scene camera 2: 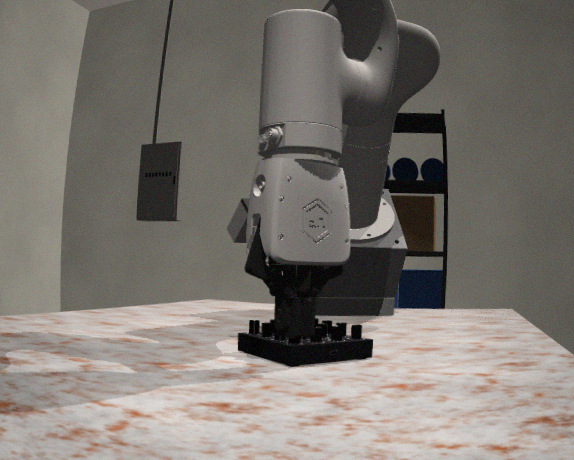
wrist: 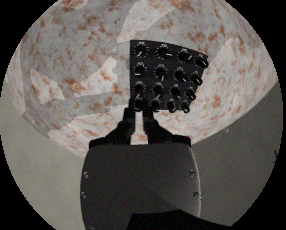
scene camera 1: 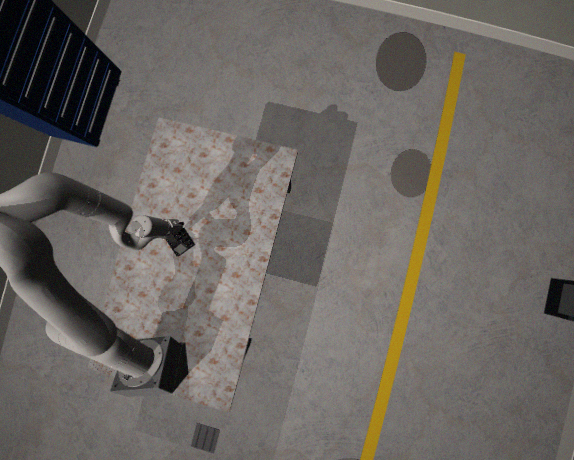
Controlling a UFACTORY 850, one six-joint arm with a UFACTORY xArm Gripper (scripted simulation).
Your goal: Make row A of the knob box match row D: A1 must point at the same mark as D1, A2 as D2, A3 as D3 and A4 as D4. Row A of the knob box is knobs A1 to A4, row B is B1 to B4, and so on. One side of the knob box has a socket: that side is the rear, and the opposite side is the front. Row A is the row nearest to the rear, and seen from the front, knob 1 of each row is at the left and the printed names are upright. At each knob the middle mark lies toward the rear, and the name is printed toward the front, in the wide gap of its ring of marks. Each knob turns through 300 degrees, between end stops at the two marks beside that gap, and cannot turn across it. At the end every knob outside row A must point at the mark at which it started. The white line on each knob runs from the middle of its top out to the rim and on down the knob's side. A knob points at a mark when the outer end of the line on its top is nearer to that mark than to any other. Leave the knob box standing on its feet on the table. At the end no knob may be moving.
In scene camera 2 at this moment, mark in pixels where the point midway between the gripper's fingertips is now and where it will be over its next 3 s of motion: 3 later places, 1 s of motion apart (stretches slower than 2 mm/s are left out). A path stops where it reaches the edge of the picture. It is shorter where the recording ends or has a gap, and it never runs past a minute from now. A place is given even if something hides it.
My gripper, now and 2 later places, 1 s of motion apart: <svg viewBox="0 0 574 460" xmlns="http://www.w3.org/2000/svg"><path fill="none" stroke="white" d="M294 336L295 302L296 248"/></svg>
